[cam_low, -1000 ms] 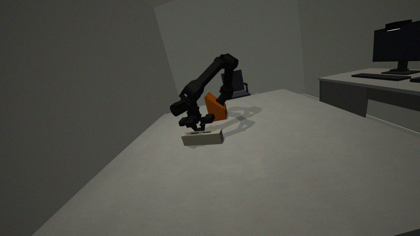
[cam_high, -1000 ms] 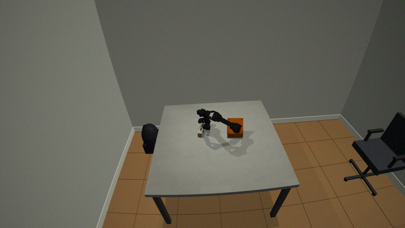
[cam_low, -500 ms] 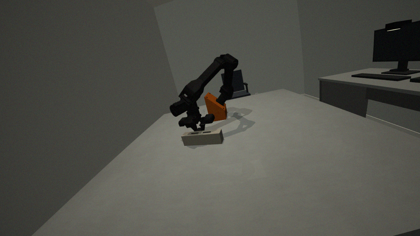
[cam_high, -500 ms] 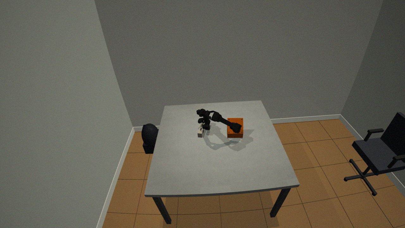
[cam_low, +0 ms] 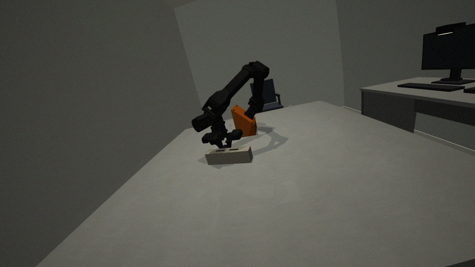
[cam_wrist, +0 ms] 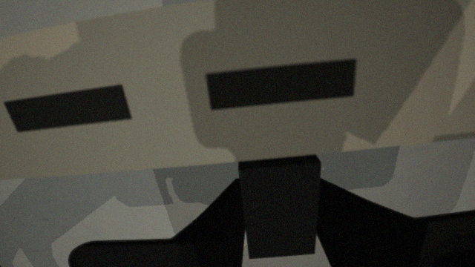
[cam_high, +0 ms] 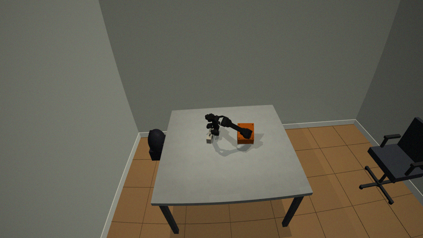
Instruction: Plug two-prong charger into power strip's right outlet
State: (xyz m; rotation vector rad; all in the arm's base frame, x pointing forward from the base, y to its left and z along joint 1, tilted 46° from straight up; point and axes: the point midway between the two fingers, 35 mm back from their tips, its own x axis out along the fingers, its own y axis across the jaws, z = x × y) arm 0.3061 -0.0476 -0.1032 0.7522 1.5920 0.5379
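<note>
Right now the two-prong charger is 20 mm ahead of my gripper tip and 10 mm above it.
</note>
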